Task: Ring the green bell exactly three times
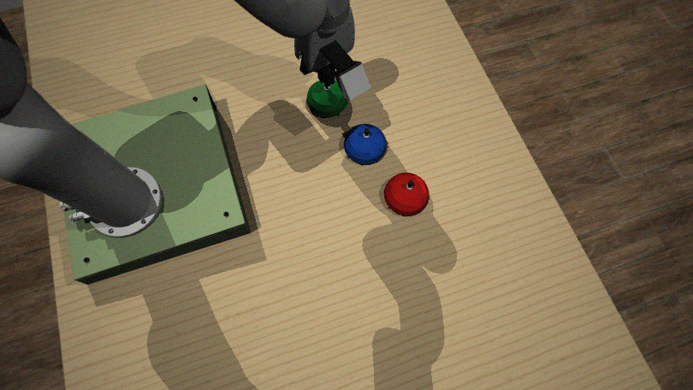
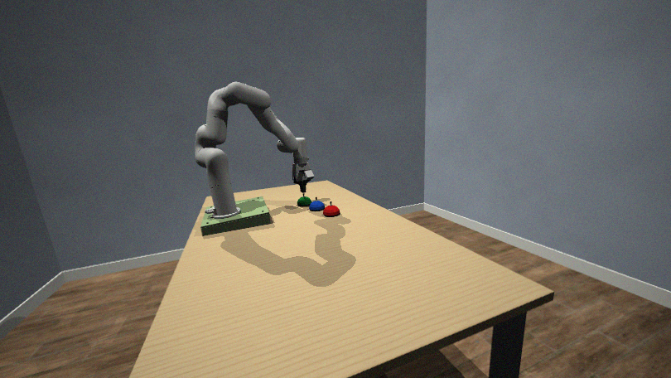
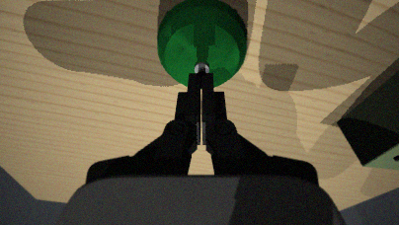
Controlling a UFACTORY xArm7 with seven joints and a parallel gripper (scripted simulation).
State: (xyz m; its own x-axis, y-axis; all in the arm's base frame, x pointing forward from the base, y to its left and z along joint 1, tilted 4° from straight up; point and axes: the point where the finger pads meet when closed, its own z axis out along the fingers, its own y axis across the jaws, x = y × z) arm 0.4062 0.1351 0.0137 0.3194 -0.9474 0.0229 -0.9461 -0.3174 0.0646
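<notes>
Now: hand 5 cm above the green bell. Round my hand: red bell: 8 cm ahead, 25 cm to the right, 5 cm below; then blue bell: 4 cm ahead, 12 cm to the right, 5 cm below.
</notes>
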